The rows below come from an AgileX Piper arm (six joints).
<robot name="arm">
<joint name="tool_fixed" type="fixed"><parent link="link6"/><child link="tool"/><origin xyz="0 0 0" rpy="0 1.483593 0"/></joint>
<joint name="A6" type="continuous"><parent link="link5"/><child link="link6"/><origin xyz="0.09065 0 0.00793" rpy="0 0 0"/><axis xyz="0.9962 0 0.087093"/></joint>
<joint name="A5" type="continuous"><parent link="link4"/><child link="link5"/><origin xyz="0 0 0" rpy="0 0 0"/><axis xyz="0 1 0"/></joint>
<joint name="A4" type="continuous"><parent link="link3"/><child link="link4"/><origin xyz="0.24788 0 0.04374" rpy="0 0 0"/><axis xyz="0.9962 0 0.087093"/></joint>
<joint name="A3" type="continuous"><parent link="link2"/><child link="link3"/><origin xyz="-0.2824 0 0.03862" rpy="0 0 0"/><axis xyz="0 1 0"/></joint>
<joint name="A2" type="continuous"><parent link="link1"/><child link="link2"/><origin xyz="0 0 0" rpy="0 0 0"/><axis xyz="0 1 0"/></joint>
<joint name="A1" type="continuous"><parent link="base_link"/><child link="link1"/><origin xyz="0 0 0.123" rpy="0 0 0"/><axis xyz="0 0 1"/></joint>
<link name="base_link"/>
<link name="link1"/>
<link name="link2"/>
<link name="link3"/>
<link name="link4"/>
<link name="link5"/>
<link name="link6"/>
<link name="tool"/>
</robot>
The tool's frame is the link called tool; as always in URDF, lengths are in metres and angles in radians. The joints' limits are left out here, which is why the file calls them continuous.
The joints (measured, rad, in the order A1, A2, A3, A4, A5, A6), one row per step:
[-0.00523 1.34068 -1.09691 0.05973 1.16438 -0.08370]
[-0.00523 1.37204 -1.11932 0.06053 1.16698 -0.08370]
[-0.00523 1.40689 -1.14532 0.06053 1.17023 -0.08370]
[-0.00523 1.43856 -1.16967 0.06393 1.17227 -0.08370]
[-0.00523 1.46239 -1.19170 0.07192 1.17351 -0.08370]
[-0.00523 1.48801 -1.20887 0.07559 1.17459 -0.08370]
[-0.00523 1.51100 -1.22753 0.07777 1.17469 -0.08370]
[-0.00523 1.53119 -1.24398 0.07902 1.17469 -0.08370]
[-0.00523 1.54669 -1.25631 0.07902 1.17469 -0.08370]
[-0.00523 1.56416 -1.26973 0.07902 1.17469 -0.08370]
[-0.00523 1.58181 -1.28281 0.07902 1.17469 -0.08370]
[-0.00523 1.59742 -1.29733 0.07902 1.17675 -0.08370]
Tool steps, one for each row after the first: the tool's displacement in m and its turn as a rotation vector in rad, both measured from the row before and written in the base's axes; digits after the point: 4 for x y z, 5 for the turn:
[0.0077 0.0000 -0.0018 0.00088 0.01154 0.00003]
[0.0087 0.0000 -0.0020 0.00010 0.01209 0.00019]
[0.0080 0.0002 -0.0019 0.00342 0.00934 -0.00048]
[0.0065 0.0006 -0.0006 0.00789 0.00300 -0.00137]
[0.0062 0.0003 -0.0026 0.00367 0.00951 -0.00061]
[0.0060 0.0002 -0.0016 0.00216 0.00442 -0.00041]
[0.0053 0.0001 -0.0015 0.00125 0.00373 -0.00025]
[0.0040 0.0000 -0.0013 0.00002 0.00317 0.00000]
[0.0045 0.0000 -0.0017 0.00002 0.00405 0.00000]
[0.0044 0.0000 -0.0019 0.00002 0.00457 0.00000]
[0.0041 0.0000 -0.0010 0.00005 0.00314 0.00016]

